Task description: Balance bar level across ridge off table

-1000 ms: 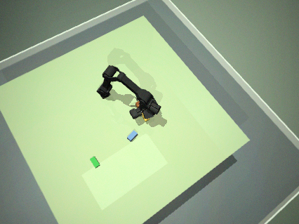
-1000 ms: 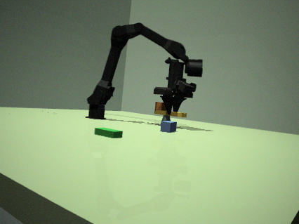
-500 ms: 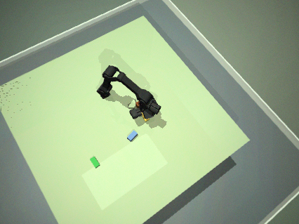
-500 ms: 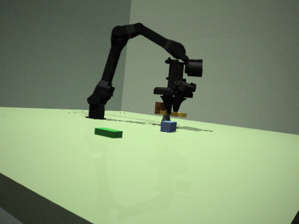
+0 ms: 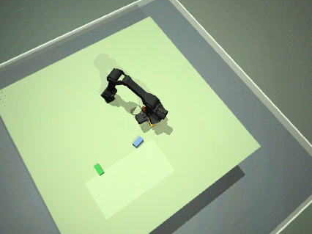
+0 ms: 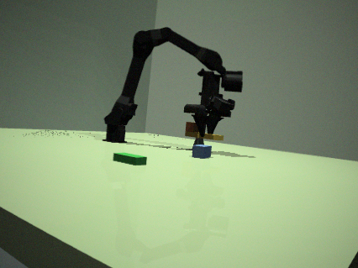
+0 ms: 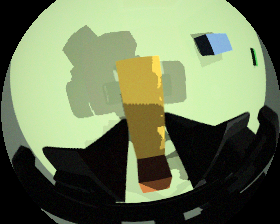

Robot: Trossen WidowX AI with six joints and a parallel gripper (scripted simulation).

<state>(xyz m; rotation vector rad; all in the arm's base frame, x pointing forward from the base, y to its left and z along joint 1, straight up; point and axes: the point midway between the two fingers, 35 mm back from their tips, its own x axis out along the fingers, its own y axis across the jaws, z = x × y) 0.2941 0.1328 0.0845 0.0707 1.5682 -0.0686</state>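
Now: the bar 4 cm behind my gripper tip and 2 cm above it. Also, from my gripper tip: blue block (8 cm ahead, 14 cm to the right, 3 cm below); then flat green block (9 cm ahead, 43 cm to the right, 4 cm below).
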